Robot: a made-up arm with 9 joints.
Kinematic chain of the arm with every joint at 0, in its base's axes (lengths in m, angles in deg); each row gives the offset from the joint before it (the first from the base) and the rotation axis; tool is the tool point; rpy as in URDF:
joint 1: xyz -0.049 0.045 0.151 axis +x
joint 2: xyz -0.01 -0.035 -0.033 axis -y
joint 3: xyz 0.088 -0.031 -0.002 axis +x
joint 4: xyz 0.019 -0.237 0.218 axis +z
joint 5: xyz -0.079 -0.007 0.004 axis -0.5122 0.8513 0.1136
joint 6: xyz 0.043 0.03 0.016 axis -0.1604 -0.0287 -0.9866
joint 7: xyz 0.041 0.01 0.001 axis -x
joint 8: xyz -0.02 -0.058 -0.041 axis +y
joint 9: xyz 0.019 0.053 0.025 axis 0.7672 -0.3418 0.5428
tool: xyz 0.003 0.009 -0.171 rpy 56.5 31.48 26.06
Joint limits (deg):
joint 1: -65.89..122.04
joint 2: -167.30..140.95
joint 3: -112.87..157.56
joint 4: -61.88..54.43
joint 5: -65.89..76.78
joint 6: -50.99..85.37
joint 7: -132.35..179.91
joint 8: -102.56..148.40
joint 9: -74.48..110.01
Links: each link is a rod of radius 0.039 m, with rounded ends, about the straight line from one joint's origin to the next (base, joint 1, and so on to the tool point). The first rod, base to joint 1, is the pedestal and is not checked.
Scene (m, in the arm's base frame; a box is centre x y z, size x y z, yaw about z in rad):
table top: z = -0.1
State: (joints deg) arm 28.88 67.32 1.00 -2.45 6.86 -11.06 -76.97 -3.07 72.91
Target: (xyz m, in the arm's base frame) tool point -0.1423 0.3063 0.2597
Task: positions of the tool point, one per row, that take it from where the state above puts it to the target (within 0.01 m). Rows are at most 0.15 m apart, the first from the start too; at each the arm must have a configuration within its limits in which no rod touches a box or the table.
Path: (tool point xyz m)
1: -0.3289 -0.0827 0.3355
2: -0.3034 0.0268 0.3768
3: -0.2614 0.1388 0.3764
4: -0.2062 0.2370 0.3350
5: -0.1423 0.3063 0.2597

